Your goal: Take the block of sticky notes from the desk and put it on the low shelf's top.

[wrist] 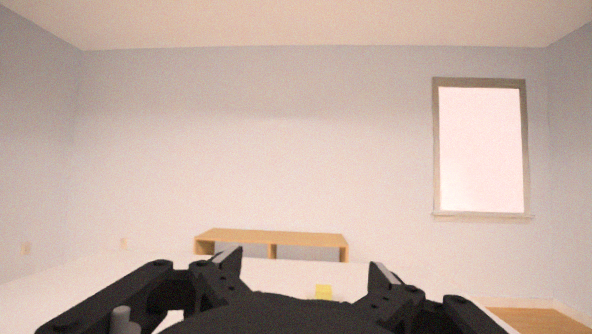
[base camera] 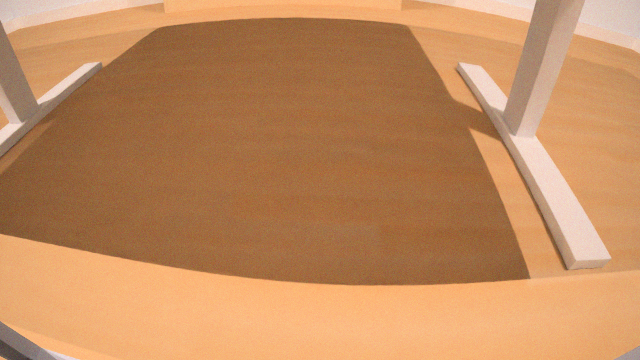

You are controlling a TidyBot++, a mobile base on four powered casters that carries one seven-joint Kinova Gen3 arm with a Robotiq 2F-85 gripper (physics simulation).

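Places are measured from the arm's base along level axes (x ahead, y left, z up), in metres.
Pixels of known places: gripper, between the fingertips: (wrist: 303,268).
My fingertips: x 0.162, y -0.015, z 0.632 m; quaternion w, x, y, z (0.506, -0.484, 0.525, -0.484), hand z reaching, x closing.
Observation:
Ahead of a thing's pixels: the offset from my fingertips to its top centre. "pt": to the spot under its first point. Level surfaces: height alone.
The yellow block of sticky notes @(dz -0.270, dx +0.556, dy -0.061 m) (wrist: 323,292) lies on the white desk @(dz -0.308 m) (wrist: 290,275), low in the wrist view and right of centre. My gripper (wrist: 303,268) is open, its two black fingers wide apart with nothing between them. The block shows beyond the gripper, between the fingers in the view and nearer the right one; its lower edge is close to the gripper's dark body. The low wooden shelf @(dz -0.418 m) (wrist: 272,237) stands behind the desk's far edge against the back wall, and its top shows. Its lower part is hidden by the desk.
In the base camera view, the desk's right leg @(pt dz -0.838, dx +0.473, dy -0.395 m) (base camera: 545,65) rises from a long white foot (base camera: 555,195). The left leg @(pt dz -0.921, dx +0.519, dy +0.810 m) (base camera: 15,90) and its foot @(pt dz -1.009, dx +0.696, dy +0.792 m) (base camera: 70,87) stand at the left edge. The desk's shadow lies between them. A window (wrist: 480,150) is in the back wall at the right.

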